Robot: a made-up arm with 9 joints. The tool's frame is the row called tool.
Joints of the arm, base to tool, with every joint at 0 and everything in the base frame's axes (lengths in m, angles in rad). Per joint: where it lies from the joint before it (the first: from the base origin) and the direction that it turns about. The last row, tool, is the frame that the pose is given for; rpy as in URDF.
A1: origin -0.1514 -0.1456 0.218 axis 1 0 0
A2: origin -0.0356 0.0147 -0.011 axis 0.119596 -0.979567 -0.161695
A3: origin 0.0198 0.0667 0.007 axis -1 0 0
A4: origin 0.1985 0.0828 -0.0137 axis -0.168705 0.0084 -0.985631
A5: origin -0.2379 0.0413 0.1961 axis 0 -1 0
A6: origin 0.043 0.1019 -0.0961 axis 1 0 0
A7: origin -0.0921 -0.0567 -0.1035 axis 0 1 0
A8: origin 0.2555 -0.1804 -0.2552 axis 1 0 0
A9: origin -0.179 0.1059 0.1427 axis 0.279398 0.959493 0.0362
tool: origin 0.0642 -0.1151 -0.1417 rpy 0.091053 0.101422 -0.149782
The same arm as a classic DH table. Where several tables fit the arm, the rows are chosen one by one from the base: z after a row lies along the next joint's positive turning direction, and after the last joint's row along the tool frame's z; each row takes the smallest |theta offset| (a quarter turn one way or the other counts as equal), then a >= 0, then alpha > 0; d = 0 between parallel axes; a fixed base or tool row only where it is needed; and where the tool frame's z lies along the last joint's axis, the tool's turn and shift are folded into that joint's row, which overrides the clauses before.
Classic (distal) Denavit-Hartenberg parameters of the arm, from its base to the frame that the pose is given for. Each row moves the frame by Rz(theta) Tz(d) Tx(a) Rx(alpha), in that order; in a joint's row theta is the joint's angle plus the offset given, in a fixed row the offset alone. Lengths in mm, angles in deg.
base (fixed): d 218  theta_offset -90  a 145.6  alpha -90
A1: d -185.5  theta_offset -80.63  a -13.2  alpha -83.13
A2: d -80.2  theta_offset 0  a -4  alpha -96.87
A3: d -228.8  theta_offset -81.12  a -82.7  alpha 80.29
A4: d -138.5  theta_offset -89.92  a -267.6  alpha -90.48
A5: d -144.5  theta_offset -80.29  a 96.1  alpha -90
A6: d -49.1  theta_offset 0  a 103.5  alpha -90
A7: d -237.1  theta_offset 0  a 255.2  alpha 90
A8: d 44.1  theta_offset 2.16  a -138.6  alpha -73.78
A9: d 13  theta_offset -84.17  a 108.7  alpha 92.34
tool (fixed): d -127  theta_offset 7.4  a 0  alpha 0

